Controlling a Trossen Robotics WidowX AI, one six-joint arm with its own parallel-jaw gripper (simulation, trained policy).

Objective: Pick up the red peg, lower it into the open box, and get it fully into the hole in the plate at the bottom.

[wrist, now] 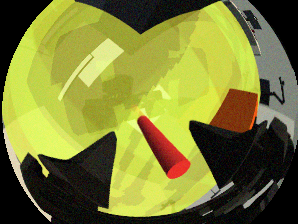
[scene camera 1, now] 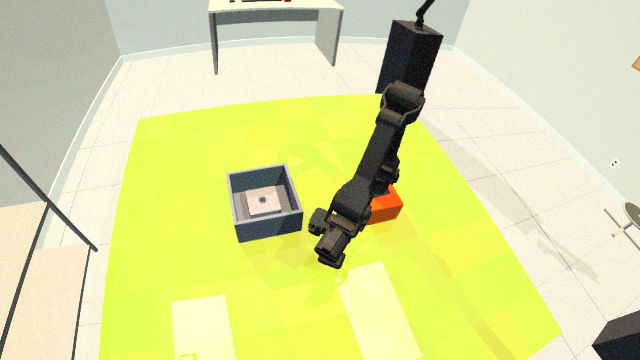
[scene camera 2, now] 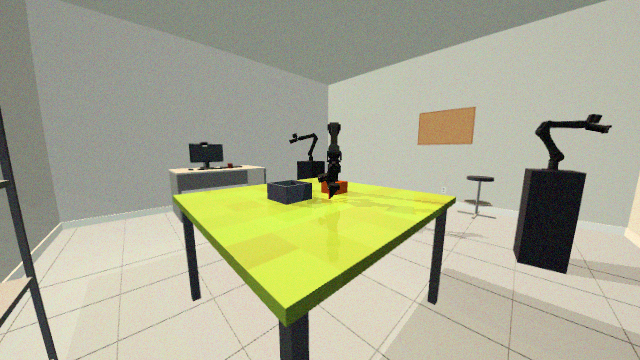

Labels:
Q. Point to a plate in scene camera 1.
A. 261, 202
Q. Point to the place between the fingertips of the gripper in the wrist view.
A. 152, 130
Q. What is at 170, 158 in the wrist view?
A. A red peg.

